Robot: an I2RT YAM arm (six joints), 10 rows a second.
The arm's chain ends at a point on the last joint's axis. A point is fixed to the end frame.
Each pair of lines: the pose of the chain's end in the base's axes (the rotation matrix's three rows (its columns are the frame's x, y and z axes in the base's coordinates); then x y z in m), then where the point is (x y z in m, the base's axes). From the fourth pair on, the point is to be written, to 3 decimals.
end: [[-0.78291 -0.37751 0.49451], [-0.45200 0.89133 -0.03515], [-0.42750 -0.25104 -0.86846]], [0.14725 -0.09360 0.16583]
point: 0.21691 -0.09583 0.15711
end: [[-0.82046 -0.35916 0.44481], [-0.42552 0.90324 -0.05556], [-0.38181 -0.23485 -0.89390]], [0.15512 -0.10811 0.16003]
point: 0.22408 -0.11283 0.14754
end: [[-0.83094 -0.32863 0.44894], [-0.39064 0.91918 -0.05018], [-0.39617 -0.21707 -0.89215]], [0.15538 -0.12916 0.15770]
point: 0.22424 -0.13581 0.14554
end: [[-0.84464 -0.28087 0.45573], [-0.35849 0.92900 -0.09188], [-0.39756 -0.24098 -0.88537]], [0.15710 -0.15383 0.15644]
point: 0.226 -0.164 0.145
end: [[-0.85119 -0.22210 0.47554], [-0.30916 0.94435 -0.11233], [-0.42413 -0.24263 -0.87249]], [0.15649 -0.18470 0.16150]
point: 0.225 -0.199 0.152
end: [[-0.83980 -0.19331 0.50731], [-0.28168 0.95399 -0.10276], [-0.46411 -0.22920 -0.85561]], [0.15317 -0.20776 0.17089]
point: 0.221 -0.223 0.164
